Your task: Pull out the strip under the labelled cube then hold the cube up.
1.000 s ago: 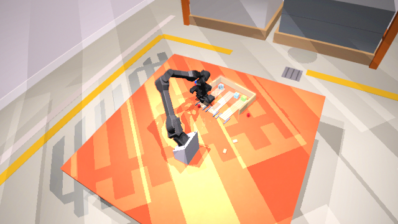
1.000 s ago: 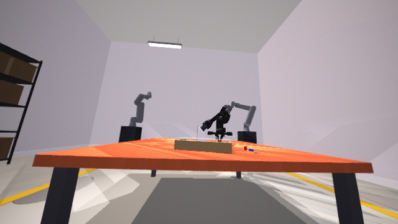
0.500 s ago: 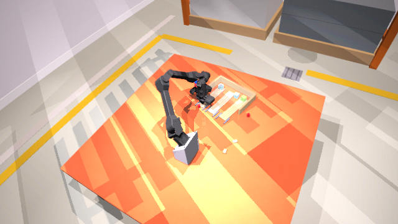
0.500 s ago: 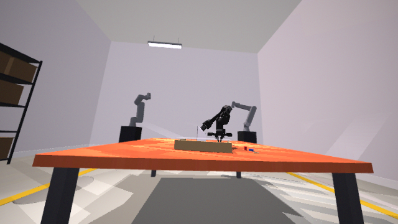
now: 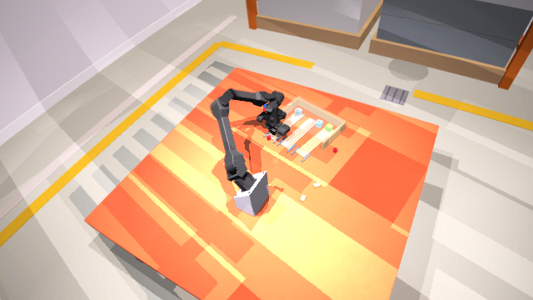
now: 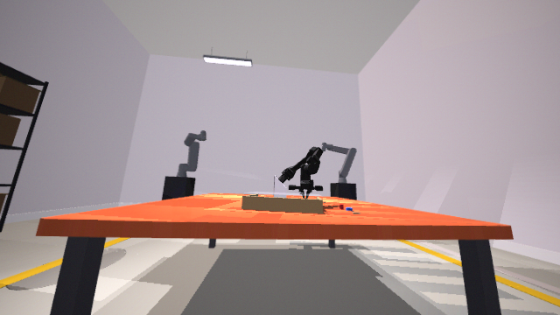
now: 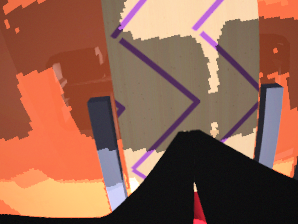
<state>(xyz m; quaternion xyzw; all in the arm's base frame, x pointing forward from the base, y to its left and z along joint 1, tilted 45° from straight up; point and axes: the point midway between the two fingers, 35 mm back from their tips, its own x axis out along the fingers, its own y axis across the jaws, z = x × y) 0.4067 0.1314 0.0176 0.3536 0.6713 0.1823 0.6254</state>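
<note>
Now: the strip 9 cm ahead of my gripper tip and 3 cm to the right of it.
</note>
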